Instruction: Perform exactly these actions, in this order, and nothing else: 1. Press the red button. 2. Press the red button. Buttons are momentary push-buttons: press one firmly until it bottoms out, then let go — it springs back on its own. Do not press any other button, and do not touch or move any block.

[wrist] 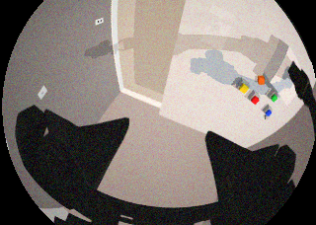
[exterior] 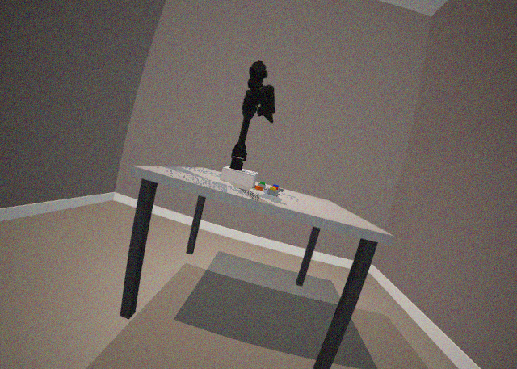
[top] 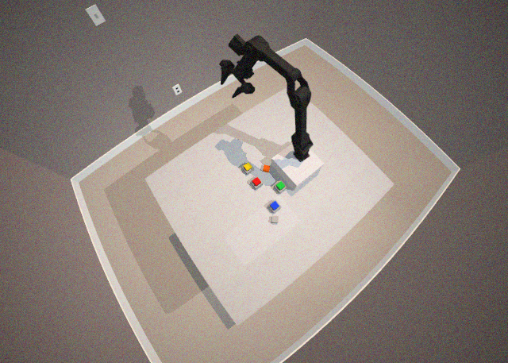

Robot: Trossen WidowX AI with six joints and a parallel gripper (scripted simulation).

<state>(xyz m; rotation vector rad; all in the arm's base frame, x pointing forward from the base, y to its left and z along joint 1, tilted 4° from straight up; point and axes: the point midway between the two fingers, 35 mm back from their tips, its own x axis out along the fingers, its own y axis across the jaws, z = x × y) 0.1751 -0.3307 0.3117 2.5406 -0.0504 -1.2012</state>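
Now: the red button 34 cm to the left of my gripper tip, 31 cm below it and 7 cm ahead of it. From my gripper tip the other things lie so: yellow button (31 cm below, 24 cm to the left, 6 cm ahead); orange block (33 cm below, 30 cm to the left, 2 cm behind); green button (42 cm to the left, 31 cm below, 2 cm behind).
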